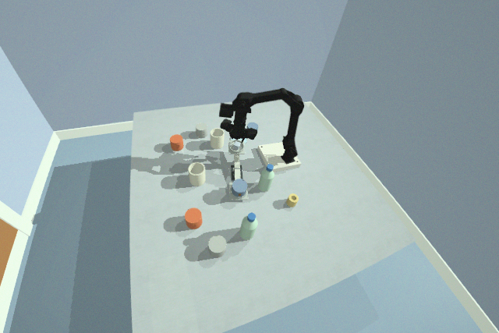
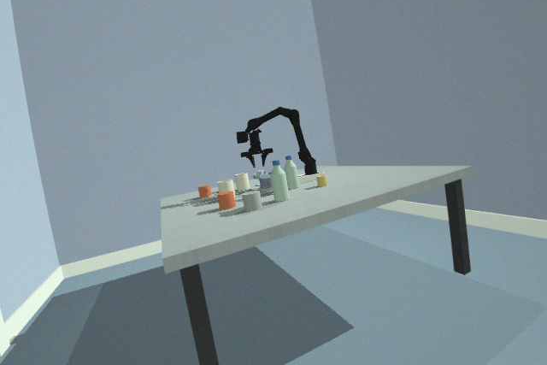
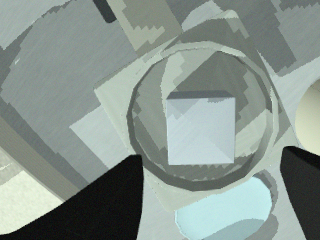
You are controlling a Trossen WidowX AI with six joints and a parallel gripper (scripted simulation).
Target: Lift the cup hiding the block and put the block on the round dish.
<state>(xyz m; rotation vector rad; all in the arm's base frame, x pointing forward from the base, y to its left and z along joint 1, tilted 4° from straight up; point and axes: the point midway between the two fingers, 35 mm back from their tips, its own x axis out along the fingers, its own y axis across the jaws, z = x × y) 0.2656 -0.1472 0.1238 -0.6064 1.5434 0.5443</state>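
The balance lies 50 mm ahead of my gripper tip, 110 mm to the left of it and 80 mm below it.
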